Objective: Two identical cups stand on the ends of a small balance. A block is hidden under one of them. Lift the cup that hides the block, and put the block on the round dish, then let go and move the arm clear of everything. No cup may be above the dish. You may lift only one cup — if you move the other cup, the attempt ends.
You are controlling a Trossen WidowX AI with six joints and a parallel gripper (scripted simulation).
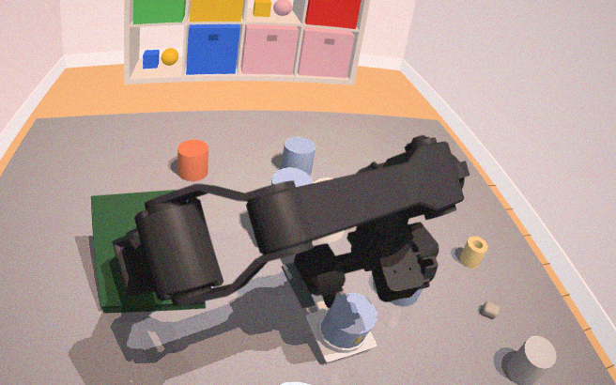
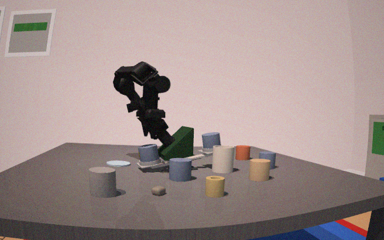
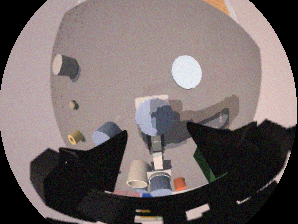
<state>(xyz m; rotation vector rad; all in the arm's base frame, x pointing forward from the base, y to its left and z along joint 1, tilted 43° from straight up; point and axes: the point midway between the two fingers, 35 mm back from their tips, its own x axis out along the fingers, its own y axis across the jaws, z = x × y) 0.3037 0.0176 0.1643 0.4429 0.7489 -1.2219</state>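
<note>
Now: gripper tip 8 cm above the pale green block. From my gripper tip the other things lie so: balance beam 13 cm to the left, 8 cm below, 3 cm behind; then balance 13 cm to the left, 10 cm below, 3 cm behind; then pale round dish 13 cm to the right, 12 cm below, 8 cm behind.
</note>
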